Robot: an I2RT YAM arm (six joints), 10 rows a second.
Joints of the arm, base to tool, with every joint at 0 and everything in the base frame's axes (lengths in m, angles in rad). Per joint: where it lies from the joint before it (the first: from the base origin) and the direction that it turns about. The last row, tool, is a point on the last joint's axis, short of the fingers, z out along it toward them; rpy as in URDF.
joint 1: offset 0 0 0.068 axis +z
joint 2: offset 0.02 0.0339 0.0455 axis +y
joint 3: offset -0.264 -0.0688 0 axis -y
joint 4: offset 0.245 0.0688 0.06 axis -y
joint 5: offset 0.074 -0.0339 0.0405 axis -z
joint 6: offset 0.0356 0 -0.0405 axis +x
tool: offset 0 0 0 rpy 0 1.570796 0
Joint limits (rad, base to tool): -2.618..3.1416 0..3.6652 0..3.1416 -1.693..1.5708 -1.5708..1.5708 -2.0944..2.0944
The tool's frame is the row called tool.
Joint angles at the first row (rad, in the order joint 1, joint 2, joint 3, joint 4, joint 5, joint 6):
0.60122 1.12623 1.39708 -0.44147 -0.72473 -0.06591
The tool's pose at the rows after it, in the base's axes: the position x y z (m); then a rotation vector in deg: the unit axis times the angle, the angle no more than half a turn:
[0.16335, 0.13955, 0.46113, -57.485, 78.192, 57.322]
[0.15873, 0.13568, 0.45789, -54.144, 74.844, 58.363]
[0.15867, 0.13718, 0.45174, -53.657, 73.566, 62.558]
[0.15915, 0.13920, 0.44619, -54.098, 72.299, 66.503]
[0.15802, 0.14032, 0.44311, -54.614, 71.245, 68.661]
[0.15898, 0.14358, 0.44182, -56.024, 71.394, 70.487]
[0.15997, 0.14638, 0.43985, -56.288, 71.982, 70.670]
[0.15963, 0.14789, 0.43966, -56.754, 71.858, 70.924]
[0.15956, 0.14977, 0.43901, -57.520, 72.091, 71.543]
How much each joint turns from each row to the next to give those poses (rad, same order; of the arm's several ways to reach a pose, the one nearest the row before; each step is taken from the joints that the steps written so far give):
0.00085 -0.06674 -0.07738 0.14561 0.04064 0.06196
-0.00075 -0.04430 -0.07717 0.13161 0.01498 0.06196
0.00078 -0.01043 -0.05139 0.08753 -0.04033 0.06777
0.00069 -0.00288 -0.04098 0.07651 -0.04720 0.05642
0.00435 -0.00478 -0.02519 0.04575 -0.02545 0.02937
0.00672 0.01175 0.00297 0.00088 -0.02815 0.00912
0.00851 0.00752 0.00032 -0.00653 0.00461 -0.00434
0.00636 0.00295 0.00152 -0.00116 -0.00212 -0.00308
0.00620 0.00519 0.00371 -0.00860 -0.00871 -0.00225

